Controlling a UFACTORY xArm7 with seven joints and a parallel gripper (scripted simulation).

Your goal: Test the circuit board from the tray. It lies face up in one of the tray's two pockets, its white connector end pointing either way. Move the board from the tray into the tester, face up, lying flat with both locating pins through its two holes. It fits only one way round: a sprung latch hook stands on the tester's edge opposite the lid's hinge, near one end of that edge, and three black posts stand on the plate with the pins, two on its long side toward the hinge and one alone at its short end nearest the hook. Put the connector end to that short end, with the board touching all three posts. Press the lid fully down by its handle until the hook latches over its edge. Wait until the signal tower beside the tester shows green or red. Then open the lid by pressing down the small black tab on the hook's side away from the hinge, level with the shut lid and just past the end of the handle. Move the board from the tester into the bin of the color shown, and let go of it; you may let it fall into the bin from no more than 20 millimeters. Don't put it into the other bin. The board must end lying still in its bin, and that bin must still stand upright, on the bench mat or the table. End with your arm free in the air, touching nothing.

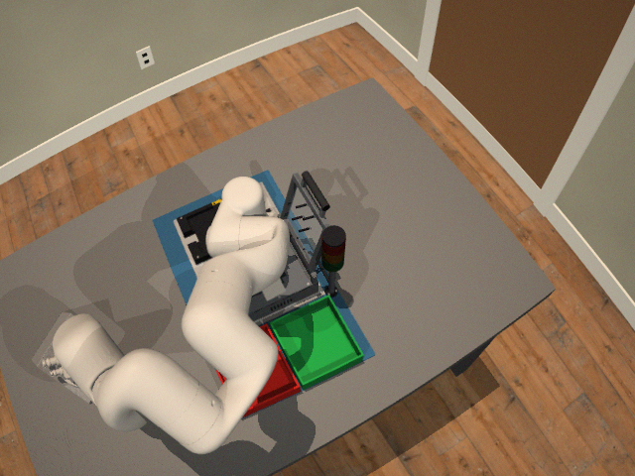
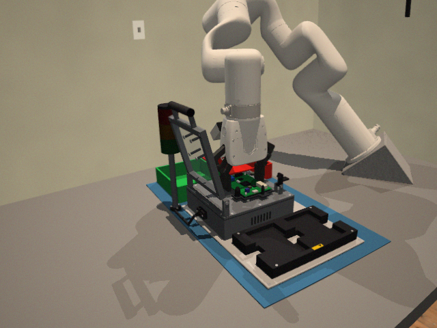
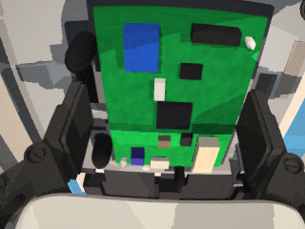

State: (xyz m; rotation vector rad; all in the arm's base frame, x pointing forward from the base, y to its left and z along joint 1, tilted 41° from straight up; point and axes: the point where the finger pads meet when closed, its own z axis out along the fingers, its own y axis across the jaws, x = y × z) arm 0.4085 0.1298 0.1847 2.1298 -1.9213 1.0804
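Now: the tester plate 1 cm to the left of my hand and 1 cm below it. From my hand the other things lie so: clear lid 12 cm ahead, 10 cm above; then green bin 20 cm to the right, 7 cm below, 3 cm ahead; then latch hook 6 cm to the left, 6 cm behind, 1 cm above.
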